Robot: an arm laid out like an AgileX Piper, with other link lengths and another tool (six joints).
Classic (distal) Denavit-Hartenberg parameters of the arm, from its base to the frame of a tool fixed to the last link. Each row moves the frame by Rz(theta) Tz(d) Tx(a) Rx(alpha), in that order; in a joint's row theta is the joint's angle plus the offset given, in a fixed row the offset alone. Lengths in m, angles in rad.
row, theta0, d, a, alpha
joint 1, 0, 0.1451, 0, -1.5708
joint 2, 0.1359, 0, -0.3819, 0
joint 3, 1.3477, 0, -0.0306, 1.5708
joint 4, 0, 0.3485, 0, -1.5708
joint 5, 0, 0, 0, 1.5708
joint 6, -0.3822, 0.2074, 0.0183, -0.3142
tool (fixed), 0, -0.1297, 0, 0
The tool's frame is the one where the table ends.
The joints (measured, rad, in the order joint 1, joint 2, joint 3, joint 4, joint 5, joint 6), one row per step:
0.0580 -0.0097 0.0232 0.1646 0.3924 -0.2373
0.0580 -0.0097 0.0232 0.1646 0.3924 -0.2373
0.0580 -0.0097 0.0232 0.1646 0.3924 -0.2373
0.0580 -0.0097 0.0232 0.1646 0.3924 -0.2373
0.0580 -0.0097 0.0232 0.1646 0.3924 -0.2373
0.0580 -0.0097 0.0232 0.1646 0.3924 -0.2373
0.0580 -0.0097 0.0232 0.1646 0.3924 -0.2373
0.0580 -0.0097 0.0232 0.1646 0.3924 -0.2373
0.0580 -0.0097 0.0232 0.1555 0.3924 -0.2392
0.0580 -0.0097 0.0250 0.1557 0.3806 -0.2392
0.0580 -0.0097 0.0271 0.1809 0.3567 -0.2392
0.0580 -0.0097 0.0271 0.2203 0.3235 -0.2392
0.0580 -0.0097 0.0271 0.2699 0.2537 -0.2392
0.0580 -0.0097 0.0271 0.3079 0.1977 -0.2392
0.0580 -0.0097 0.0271 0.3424 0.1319 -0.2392
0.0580 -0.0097 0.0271 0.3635 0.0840 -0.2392
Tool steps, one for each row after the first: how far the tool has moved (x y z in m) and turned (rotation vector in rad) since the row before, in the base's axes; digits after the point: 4 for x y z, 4 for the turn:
0.0000 0.0000 0.0000 0.0000 0.0000 0.0000
0.0000 0.0000 0.0000 0.0000 0.0000 0.0000
0.0000 0.0000 0.0000 0.0000 0.0000 0.0000
0.0000 0.0000 0.0000 0.0000 0.0000 0.0000
0.0000 0.0000 0.0000 0.0000 0.0000 0.0000
0.0000 0.0000 0.0000 0.0000 0.0000 0.0000
0.0000 0.0000 0.0000 0.0000 0.0000 0.0000
0.0000 -0.0003 0.0004 -0.0109 -0.0007 -0.0001
0.0003 -0.0001 0.0002 0.0009 -0.0098 -0.0018
0.0005 0.0004 0.0001 0.0266 -0.0200 -0.0022
0.0005 0.0006 0.0012 0.0416 -0.0302 -0.0039
0.0008 -0.0001 0.0038 0.0545 -0.0647 -0.0134
0.0004 -0.0005 0.0031 0.0421 -0.0513 -0.0133
0.0001 -0.0011 0.0039 0.0394 -0.0602 -0.0186
-0.0001 -0.0011 0.0029 0.0248 -0.0436 -0.0150

